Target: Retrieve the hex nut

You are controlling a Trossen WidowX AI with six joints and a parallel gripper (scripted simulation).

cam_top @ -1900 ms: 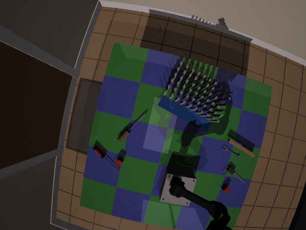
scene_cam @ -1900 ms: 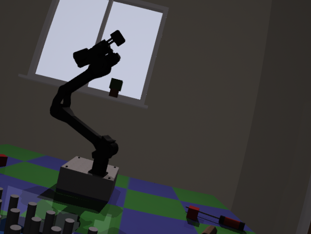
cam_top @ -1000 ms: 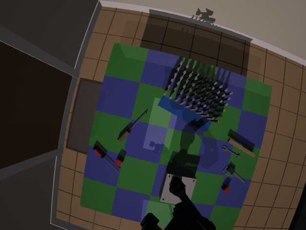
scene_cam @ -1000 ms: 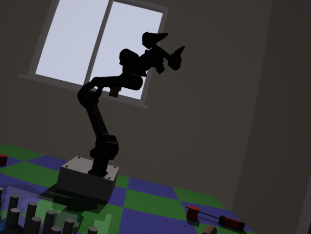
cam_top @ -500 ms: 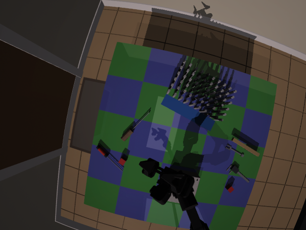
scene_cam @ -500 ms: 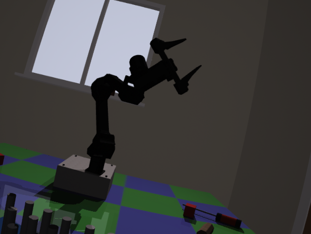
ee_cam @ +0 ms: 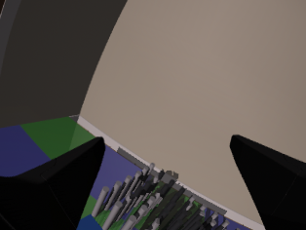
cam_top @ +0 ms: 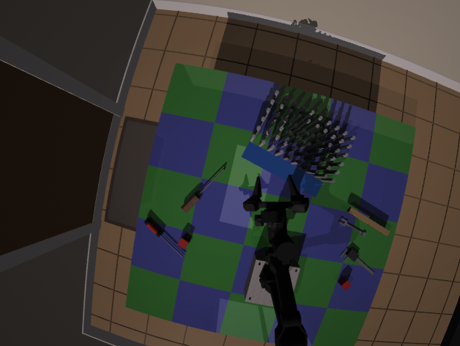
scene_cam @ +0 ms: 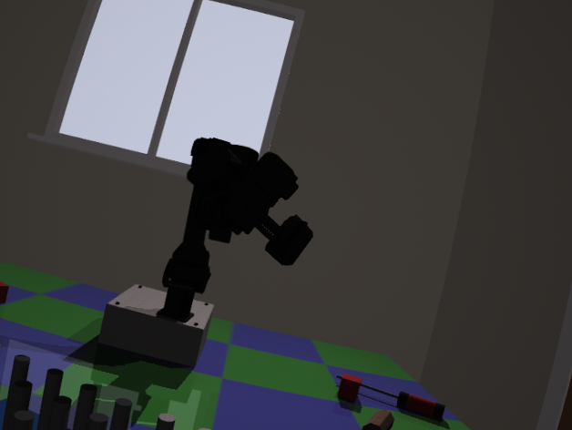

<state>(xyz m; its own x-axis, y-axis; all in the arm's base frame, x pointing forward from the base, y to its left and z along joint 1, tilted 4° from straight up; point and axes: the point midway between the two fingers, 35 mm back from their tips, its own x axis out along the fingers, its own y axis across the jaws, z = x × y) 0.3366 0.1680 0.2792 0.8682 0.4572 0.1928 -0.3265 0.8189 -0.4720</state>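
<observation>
Right now the blue taped strip is 6 cm ahead of my gripper tip, 10 cm to the right of it and 34 cm below it.
</observation>
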